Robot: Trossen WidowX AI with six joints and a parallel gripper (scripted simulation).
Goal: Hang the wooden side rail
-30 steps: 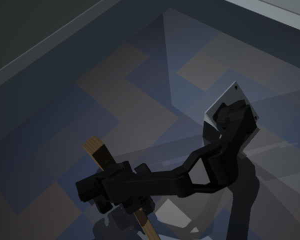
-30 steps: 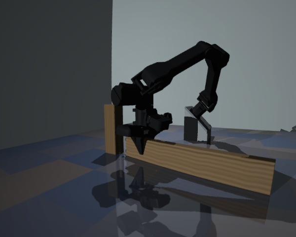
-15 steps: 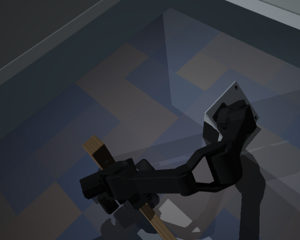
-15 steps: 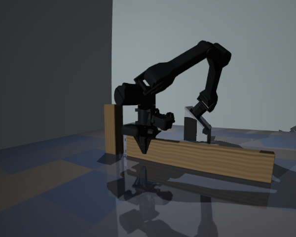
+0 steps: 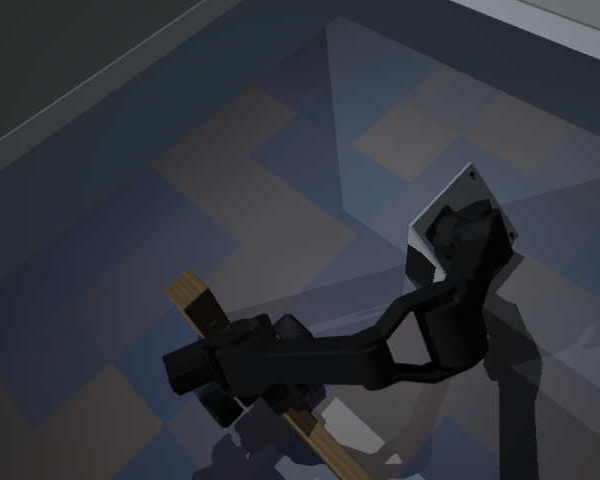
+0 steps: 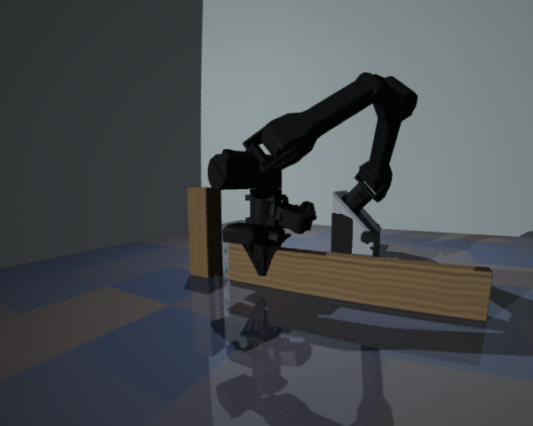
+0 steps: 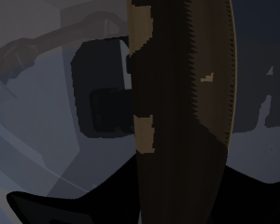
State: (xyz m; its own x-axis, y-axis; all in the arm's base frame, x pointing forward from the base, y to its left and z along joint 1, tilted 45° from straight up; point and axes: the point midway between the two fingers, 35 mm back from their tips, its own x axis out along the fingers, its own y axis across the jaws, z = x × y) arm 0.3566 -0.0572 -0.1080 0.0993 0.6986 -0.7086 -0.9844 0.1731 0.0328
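My gripper tip is 20 mm past the wooden headboard post, 140 mm to the left of it and 60 mm below it.
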